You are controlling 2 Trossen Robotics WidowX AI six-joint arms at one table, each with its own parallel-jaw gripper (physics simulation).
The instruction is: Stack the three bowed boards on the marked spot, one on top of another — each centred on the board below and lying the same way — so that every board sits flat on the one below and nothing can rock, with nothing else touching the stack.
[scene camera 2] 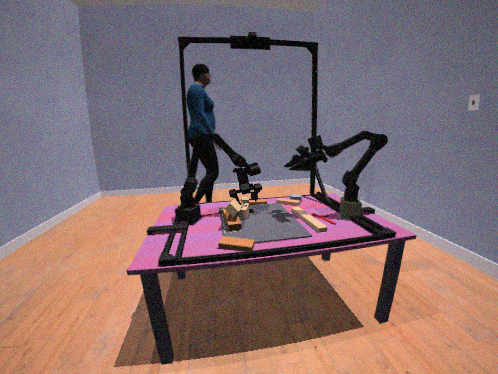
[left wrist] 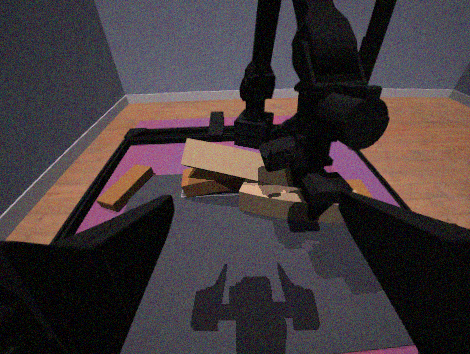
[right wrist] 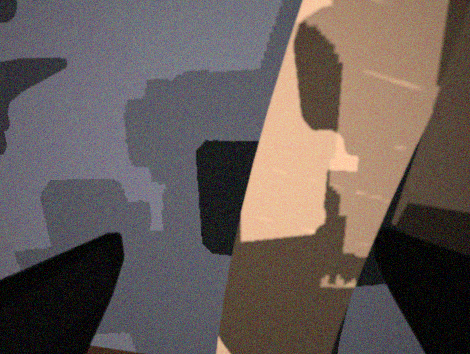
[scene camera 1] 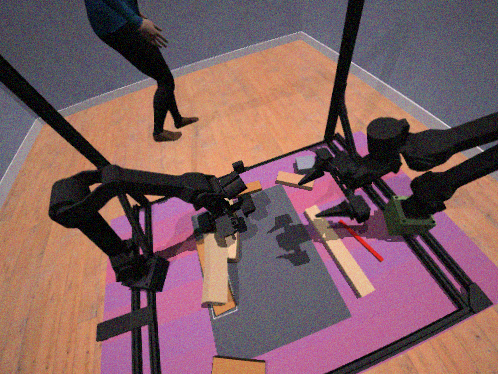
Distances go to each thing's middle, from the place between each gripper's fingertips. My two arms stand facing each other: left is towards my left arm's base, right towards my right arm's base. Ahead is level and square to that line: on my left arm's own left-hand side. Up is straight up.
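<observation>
Long pale plank [scene camera 1: 359, 281]: 50 mm ahead of my left hand, 110 mm to the left of it and 260 mm below it.
My right hand is 40 mm above the long pale plank, 310 mm to the right of it and 140 mm short of it.
</observation>
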